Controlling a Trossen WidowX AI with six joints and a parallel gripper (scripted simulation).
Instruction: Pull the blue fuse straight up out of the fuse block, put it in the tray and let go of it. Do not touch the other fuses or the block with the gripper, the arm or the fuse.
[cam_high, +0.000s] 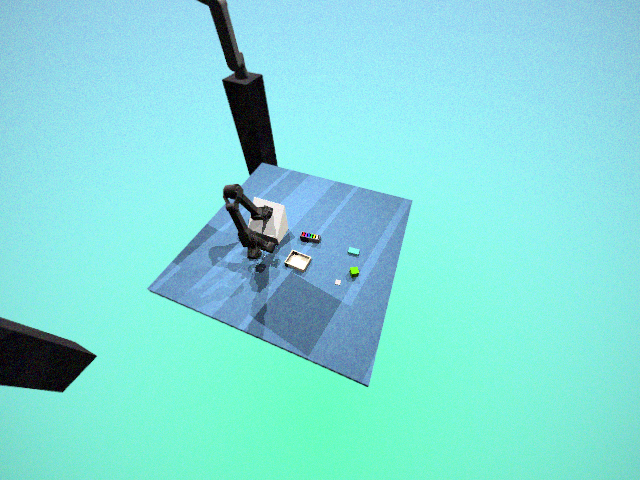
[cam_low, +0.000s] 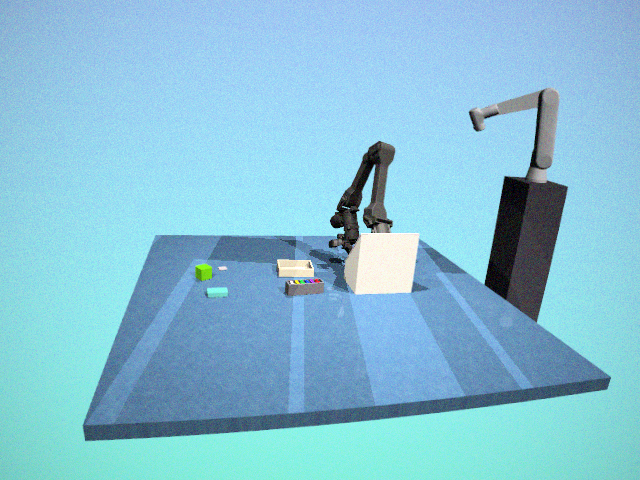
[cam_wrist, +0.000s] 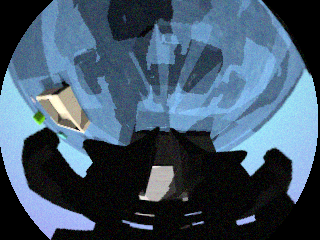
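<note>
Now: gripper tip 240 mm short of the beige tray and 30 mm above it. Round my gripper tip: cyan block: 530 mm ahead, 220 mm to the left, 30 mm below; green cube: 580 mm ahead, 70 mm to the left, 10 mm below.
</note>
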